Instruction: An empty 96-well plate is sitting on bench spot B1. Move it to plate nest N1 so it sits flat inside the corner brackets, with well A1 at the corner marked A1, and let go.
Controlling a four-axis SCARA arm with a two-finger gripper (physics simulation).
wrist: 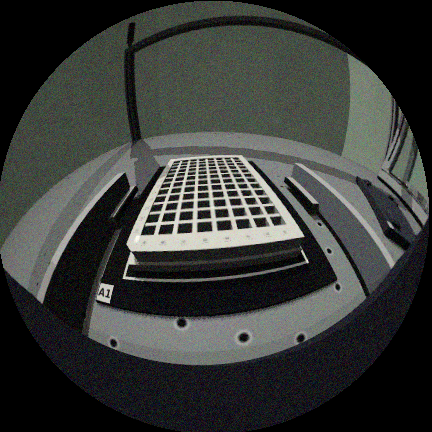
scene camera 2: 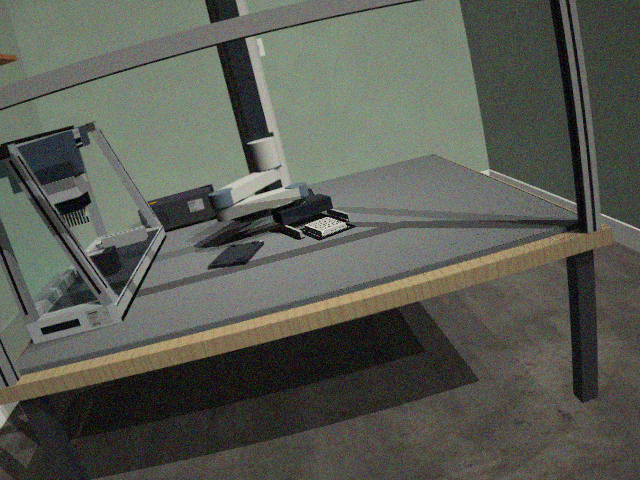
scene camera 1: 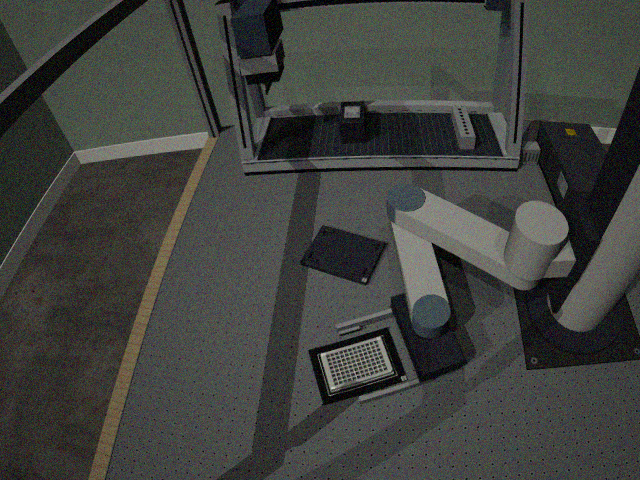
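Where they show: gripper, fingertip midpoint: (wrist: 211, 170) (scene camera 2: 325, 225) (scene camera 1: 347, 363); arm's base, link origin: (scene camera 2: 278, 207) (scene camera 1: 573, 307).
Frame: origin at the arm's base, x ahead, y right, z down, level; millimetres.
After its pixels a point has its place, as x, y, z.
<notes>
The white 96-well plate (scene camera 1: 356, 362) @(501, -125, -28) (scene camera 2: 326, 226) @(537, -128, -30) (wrist: 215, 205) @(475, -114, -24) sits on the black pad of spot B1 (scene camera 1: 315, 361) @(584, -119, -15) (wrist: 215, 300) @(426, -102, -15), whose A1 label shows at the near left corner in the wrist view. My gripper (scene camera 1: 348, 362) @(518, -128, -28) (scene camera 2: 323, 223) @(518, -128, -28) (wrist: 211, 170) @(518, -128, -28) is open and low, with one finger along each long side of the plate and a gap to it on both sides. The dark plate nest N1 (scene camera 1: 343, 254) @(544, 146, -25) (scene camera 2: 236, 255) @(575, 151, -25) (wrist: 382, 212) @(517, 79, -25) bears no plate. Its pale corner label shows in scene camera 1; the brackets are small and dark.
A framed instrument deck (scene camera 1: 382, 164) @(450, 450, -34) (scene camera 2: 142, 276) @(549, 448, -28) holds a dark block (scene camera 1: 353, 124) @(525, 515, -129) and a pale strip with holes (scene camera 1: 464, 128) @(209, 526, -106). A dark box (scene camera 1: 573, 155) @(-85, 390, -128) (scene camera 2: 180, 207) @(-34, 378, -96) stands beside the arm's column. A wooden edge (scene camera 1: 155, 279) @(1029, 83, 0) (scene camera 2: 310, 313) @(1049, -14, 1) bounds the bench.
</notes>
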